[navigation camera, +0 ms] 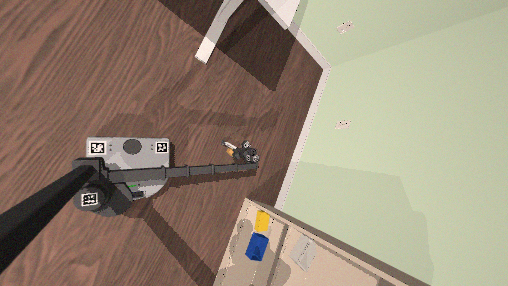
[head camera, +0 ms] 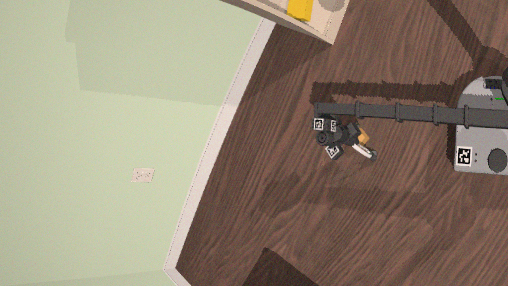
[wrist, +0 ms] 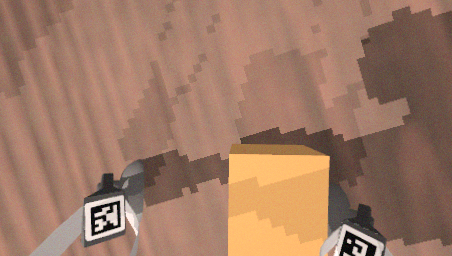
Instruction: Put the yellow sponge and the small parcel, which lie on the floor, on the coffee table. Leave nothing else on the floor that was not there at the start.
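Places are measured from the robot's base along level axes (x ahead, y left, z up), in centimetres.
Pixels of known places: gripper, fingertip midpoint: (navigation camera: 227,149) (head camera: 366,142) (wrist: 231,190); robot's base at its link origin: (navigation camera: 132,145) (head camera: 496,159).
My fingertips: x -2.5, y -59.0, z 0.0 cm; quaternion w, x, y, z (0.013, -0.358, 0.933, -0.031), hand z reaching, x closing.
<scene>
Ahead of a thing's pixels: the offset from my fingertips to its top centre. "pt": to the spot under its first point.
A small orange-tan box {dx -1.2, dy -2.2, dz +5.0 cm} (head camera: 364,136) (navigation camera: 230,152) (wrist: 278,200), which looks like the small parcel, is at the floor below the wrist. My gripper (head camera: 367,142) (navigation camera: 227,148) (wrist: 231,190) is open around it. In the wrist view the box is close beside the right finger and partly covers its tip, while a wide gap separates it from the left finger. Whether the right finger touches it I cannot tell. The near end of the box is cut off by the frame. No yellow sponge can be made out on the floor, and I cannot tell which furniture is the coffee table.
A beige compartmented unit {pt dx -39.9, dy -15.0, dz +1.1 cm} (head camera: 333,41) (navigation camera: 248,202) holds a yellow block {dx -54.1, dy -24.2, dz +14.5 cm} (head camera: 300,9) (navigation camera: 262,221), a blue block {dx -71.9, dy -18.9, dz +17.5 cm} (navigation camera: 257,247) and a grey-white item {pt dx -51.8, dy -17.7, dz +58.9 cm} (navigation camera: 304,252). A white furniture leg (navigation camera: 203,53) stands across from it. A green wall (head camera: 125,125) (navigation camera: 400,125) bounds the floor beyond the arm.
</scene>
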